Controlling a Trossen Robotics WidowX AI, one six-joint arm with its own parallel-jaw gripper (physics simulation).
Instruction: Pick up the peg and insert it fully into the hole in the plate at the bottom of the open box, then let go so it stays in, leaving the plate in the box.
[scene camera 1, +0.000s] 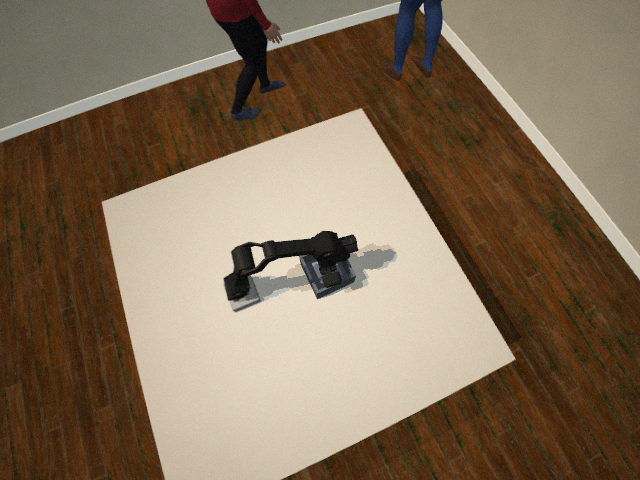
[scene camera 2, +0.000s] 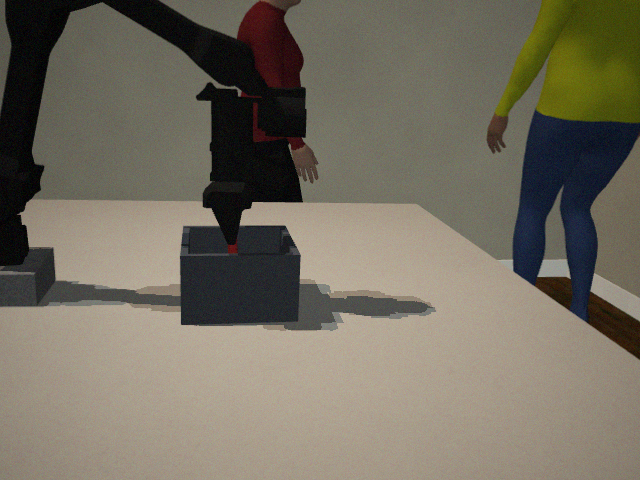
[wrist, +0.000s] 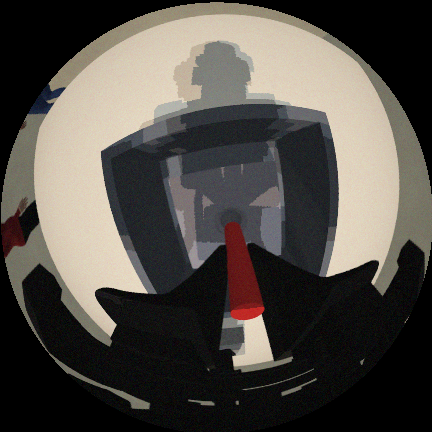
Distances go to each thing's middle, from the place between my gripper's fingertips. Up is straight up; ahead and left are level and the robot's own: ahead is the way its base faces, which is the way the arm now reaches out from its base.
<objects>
My gripper is now 1 cm short of the dark grey box (scene camera 1: 306, 261) and 4 cm above it. From my hand the other things lie so: red peg (wrist: 245, 301): 1 cm above; grey plate (wrist: 200, 198): 1 cm ahead, 6 cm below.
</objects>
